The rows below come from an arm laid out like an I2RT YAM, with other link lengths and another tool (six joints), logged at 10 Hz.
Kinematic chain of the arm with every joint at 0, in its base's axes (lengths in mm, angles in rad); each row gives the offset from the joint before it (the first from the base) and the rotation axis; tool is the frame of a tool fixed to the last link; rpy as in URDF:
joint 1: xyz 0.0 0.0 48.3 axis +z
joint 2: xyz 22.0 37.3 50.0 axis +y
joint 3: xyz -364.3 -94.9 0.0 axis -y
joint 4: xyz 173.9 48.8 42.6 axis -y
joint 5: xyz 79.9 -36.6 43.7 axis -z
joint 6: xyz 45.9 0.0 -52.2 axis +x
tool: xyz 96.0 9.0 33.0 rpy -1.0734 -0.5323 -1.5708
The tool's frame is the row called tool.
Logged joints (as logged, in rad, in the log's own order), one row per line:
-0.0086, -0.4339, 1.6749, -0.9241, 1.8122, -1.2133
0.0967, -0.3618, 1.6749, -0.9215, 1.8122, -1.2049
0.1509, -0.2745, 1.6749, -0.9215, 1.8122, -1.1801
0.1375, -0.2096, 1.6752, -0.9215, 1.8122, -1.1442
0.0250, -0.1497, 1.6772, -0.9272, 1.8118, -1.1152
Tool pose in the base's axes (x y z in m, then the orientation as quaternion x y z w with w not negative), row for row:
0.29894, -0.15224, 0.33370, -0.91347, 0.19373, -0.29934, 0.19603
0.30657, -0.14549, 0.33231, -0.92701, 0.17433, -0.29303, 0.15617
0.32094, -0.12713, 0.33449, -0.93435, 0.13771, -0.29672, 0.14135
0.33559, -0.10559, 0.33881, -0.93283, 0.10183, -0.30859, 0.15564
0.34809, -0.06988, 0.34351, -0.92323, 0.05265, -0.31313, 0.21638
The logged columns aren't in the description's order. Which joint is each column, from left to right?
Columns, left to right: joint 5, joint 1, joint 2, joint 6, joint 3, joint 4.
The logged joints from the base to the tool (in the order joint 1, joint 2, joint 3, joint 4, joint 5, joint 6), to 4 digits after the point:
-0.4339, 1.6749, 1.8122, -1.2133, -0.0086, -0.9241
-0.3618, 1.6749, 1.8122, -1.2049, 0.0967, -0.9215
-0.2745, 1.6749, 1.8122, -1.1801, 0.1509, -0.9215
-0.2096, 1.6752, 1.8122, -1.1442, 0.1375, -0.9215
-0.1497, 1.6772, 1.8118, -1.1152, 0.0250, -0.9272

